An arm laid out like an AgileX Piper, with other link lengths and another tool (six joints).
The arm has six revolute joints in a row. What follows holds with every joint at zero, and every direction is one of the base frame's. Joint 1 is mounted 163.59 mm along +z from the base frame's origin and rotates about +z. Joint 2 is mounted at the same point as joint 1 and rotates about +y. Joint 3 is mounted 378.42 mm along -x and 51.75 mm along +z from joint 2 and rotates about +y. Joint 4 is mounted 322.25 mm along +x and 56.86 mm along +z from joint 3 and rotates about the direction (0.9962, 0, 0.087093). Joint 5 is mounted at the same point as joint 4 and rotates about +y. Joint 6 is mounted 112.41 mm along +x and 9.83 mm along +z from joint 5 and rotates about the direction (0.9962, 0, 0.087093). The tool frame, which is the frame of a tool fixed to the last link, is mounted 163.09 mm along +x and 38.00 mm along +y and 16.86 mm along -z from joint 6; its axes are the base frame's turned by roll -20.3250, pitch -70.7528 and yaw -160.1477 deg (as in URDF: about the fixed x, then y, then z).
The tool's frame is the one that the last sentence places.
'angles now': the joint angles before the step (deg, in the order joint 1, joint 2, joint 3, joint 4, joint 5, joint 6). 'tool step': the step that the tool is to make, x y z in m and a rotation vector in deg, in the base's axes. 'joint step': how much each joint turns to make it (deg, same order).
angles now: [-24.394 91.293 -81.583 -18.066 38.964 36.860]
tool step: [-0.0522 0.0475 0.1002 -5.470 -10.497 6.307]
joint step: [0.003 -14.814 5.488 6.605 -4.035 -9.068]
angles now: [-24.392 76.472 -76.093 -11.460 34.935 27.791]
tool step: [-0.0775 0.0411 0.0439 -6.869 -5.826 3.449]
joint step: [0.016 -15.198 9.093 1.881 -2.725 -6.284]
